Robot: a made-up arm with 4 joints.
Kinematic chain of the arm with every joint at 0, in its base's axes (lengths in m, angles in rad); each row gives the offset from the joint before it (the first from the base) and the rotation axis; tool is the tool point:
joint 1: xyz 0 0 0.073 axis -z
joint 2: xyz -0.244 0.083 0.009 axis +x
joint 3: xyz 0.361 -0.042 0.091 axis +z
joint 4: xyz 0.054 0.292 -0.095 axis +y
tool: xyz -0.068 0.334 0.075
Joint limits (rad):
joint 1: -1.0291..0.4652
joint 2: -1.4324..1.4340
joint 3: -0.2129..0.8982
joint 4: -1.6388..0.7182
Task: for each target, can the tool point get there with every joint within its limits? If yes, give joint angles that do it. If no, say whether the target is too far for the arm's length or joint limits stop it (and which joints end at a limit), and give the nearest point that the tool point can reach.
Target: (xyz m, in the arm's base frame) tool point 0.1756 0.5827 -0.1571
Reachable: yes | joints 0.2724 -0.4759 0.1006 -0.5102
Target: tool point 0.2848 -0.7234 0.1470
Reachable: no: joint limits stop it (at a limit: joint 1, joint 2, joint 3) | nearest point -0.2325 -0.2929 0.4404 | short by 0.734 m
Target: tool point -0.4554 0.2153 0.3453
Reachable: yes | joints -0.4006 0.6563 0.7394 -0.4921
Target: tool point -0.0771 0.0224 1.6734
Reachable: no: too far | nearest point -0.0366 0.0962 0.6739 | short by 1.003 m
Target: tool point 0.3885 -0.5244 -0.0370
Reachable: no: joint limits stop it (at a limit: joint 1, joint 2, joint 3, joint 4) | nearest point 0.2472 -0.0280 -0.4964 | short by 0.691 m
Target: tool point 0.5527 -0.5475 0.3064
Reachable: no: joint limits stop it (at a limit: joint 1, joint 2, joint 3, joint 4) | nearest point 0.2966 -0.0785 0.6489 | short by 0.635 m
